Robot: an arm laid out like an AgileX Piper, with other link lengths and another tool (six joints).
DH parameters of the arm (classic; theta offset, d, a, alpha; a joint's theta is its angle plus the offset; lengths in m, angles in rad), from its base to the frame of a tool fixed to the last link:
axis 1: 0 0.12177 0 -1.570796
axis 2: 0.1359 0 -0.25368 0
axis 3: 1.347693 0 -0.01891 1.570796
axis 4: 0 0.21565 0 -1.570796
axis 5: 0 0 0 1.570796
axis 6: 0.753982 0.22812 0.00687 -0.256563
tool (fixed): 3.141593 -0.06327 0 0
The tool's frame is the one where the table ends.
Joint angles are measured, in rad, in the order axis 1, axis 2, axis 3, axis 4, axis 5, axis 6. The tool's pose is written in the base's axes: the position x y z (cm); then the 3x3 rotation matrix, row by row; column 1 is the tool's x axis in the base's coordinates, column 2 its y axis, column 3 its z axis. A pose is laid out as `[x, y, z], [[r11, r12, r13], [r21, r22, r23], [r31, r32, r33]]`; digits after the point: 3 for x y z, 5 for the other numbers.
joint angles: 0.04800 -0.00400 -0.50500 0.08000 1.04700 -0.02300
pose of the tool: [5.945, 0.770, 20.481], [[0.38795, 0.01079, 0.92162], [-0.67739, -0.67473, 0.29305], [0.62501, -0.73798, -0.25445]]
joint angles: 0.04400 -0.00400 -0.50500 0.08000 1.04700 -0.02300
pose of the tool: [5.948, 0.746, 20.481], [[0.38524, 0.00809, 0.92278], [-0.67894, -0.67477, 0.28936], [0.62501, -0.73798, -0.25445]]
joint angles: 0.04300 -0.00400 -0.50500 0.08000 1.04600 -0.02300
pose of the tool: [5.958, 0.740, 20.495], [[0.38389, 0.00811, 0.92334], [-0.67940, -0.67471, 0.28839], [0.62533, -0.73803, -0.25351]]
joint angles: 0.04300 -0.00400 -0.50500 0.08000 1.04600 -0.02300
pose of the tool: [5.958, 0.740, 20.495], [[0.38389, 0.00811, 0.92334], [-0.67940, -0.67471, 0.28839], [0.62533, -0.73803, -0.25351]]
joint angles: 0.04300 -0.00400 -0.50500 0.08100 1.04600 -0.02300
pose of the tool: [5.957, 0.756, 20.496], [[0.38429, 0.00846, 0.92317], [-0.67970, -0.67410, 0.28912], [0.62476, -0.73859, -0.25330]]
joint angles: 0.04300 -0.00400 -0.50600 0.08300 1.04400 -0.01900
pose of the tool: [5.966, 0.792, 20.554], [[0.38225, 0.00980, 0.92401], [-0.68339, -0.67007, 0.28981], [0.62199, -0.74224, -0.24943]]
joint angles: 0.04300 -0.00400 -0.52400 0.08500 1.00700 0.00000
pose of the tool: [6.161, 0.838, 21.646], [[0.34316, 0.04317, 0.93828], [-0.70105, -0.65306, 0.28644], [0.62512, -0.75607, -0.19384]]
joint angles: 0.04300 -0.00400 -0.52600 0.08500 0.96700 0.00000
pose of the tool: [6.451, 0.824, 22.308], [[0.31489, 0.07292, 0.94632], [-0.70433, -0.65038, 0.28448], [0.63621, -0.75610, -0.15344]]
